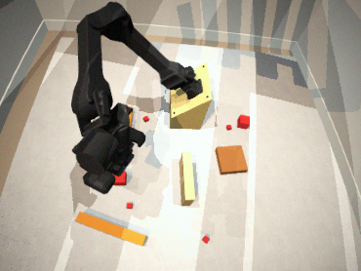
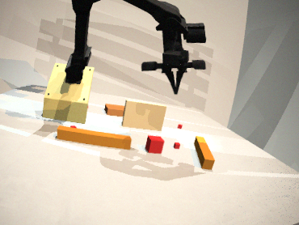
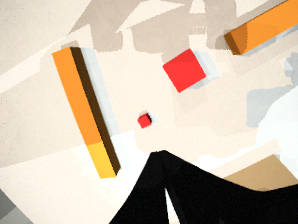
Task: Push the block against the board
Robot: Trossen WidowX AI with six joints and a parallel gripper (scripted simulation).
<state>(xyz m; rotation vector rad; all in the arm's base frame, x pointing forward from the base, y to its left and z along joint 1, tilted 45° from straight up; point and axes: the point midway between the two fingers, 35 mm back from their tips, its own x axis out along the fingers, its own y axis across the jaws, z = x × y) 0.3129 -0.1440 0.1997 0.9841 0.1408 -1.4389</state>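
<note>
My gripper tip is 2 cm past the tan board, 20 cm to the right of it and 12 cm above it. Also, from my gripper tip: square block: 10 cm behind, 39 cm to the left, 16 cm below.
</note>
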